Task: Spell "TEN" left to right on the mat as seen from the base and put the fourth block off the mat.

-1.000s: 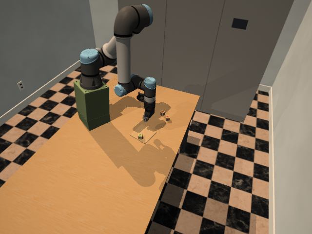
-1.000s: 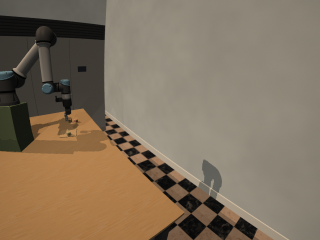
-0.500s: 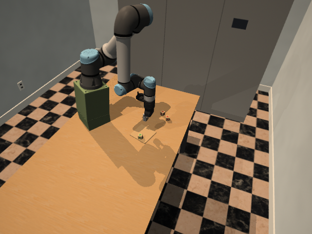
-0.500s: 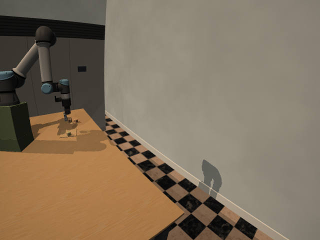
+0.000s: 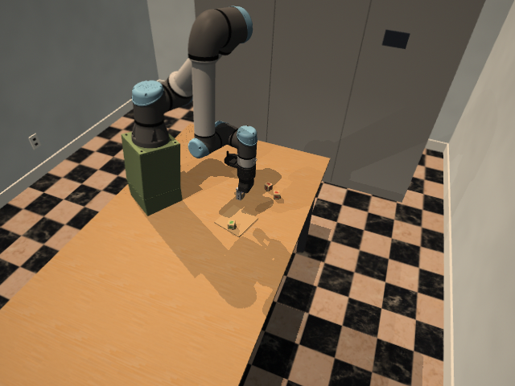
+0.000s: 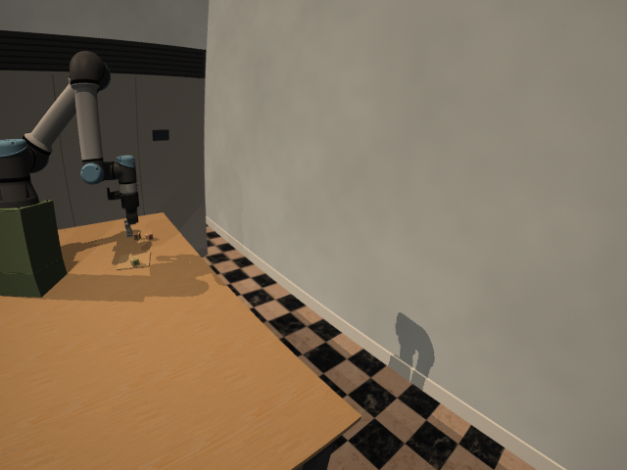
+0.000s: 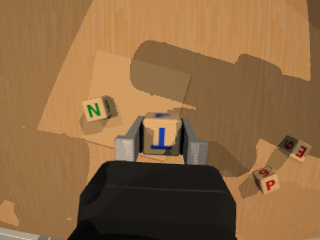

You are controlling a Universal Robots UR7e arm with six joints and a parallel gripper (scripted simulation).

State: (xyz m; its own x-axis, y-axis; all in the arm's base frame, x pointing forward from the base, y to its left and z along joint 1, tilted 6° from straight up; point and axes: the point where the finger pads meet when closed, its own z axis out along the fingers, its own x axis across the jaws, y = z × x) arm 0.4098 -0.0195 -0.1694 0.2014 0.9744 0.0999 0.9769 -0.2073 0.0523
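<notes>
My gripper is now 10 mm past the mat, 50 mm to the left of it and 120 mm above it.
</notes>
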